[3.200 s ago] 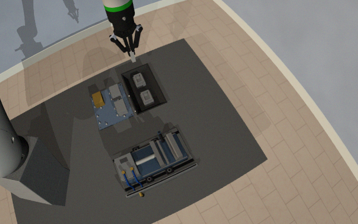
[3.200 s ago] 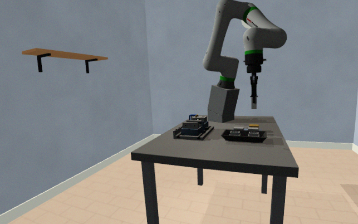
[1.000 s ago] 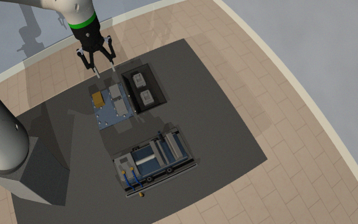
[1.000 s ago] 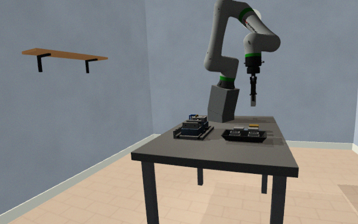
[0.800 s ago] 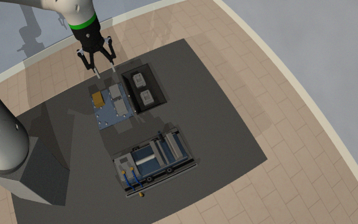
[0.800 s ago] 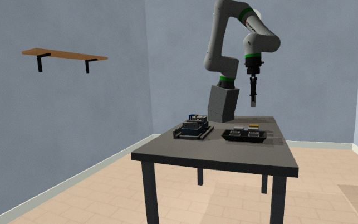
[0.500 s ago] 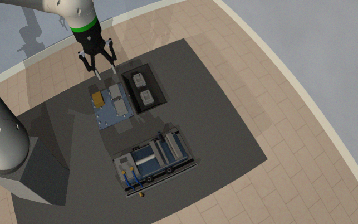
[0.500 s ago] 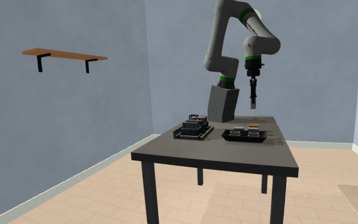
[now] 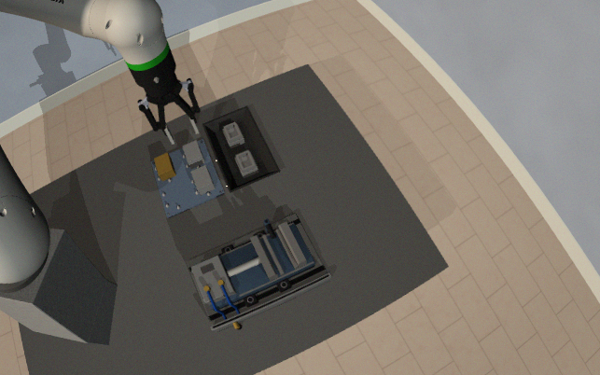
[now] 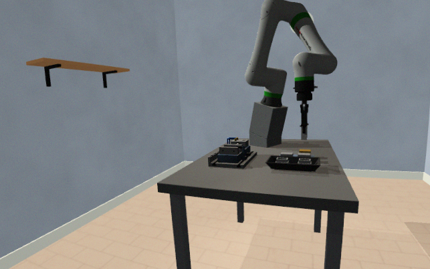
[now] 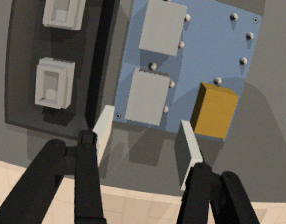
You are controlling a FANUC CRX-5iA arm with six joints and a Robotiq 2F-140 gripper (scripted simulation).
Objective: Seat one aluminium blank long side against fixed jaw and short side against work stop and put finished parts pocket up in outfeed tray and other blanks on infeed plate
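Right now the brass blank is 130 mm below my hand, 90 mm behind it and 20 mm to the left of it. From my hand the other things lie so: white rod 360 mm to the right, 80 mm below, 50 mm behind; vise 370 mm to the right, 110 mm below, 30 mm behind.
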